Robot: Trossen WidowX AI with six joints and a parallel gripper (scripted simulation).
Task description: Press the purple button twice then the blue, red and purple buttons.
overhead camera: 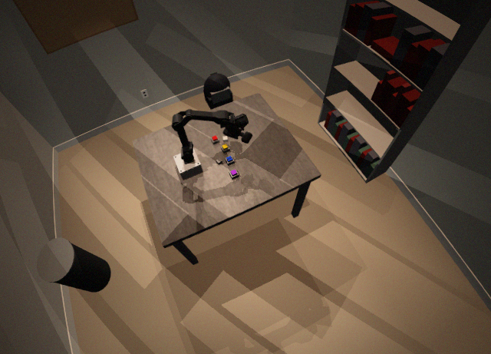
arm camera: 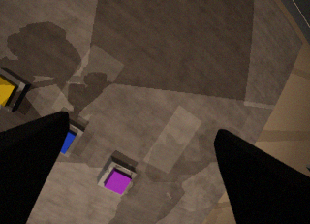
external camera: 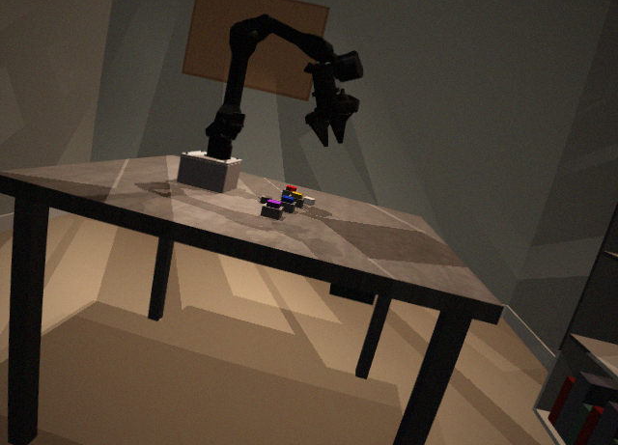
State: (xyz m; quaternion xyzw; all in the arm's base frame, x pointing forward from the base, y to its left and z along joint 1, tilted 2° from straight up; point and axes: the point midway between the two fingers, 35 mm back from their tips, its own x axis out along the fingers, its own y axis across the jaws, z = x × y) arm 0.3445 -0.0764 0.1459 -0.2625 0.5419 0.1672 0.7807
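Now: gripper tip 18 cm above the purple button, 10 cm past it and 9 cm to the left of it. Also, from my gripper tip: grey block 20 cm below, 16 cm behind, 5 cm to the left; then yellow button 18 cm below, 13 cm to the left, 9 cm behind; then blue button 18 cm below, 9 cm behind, 2 cm to the left.
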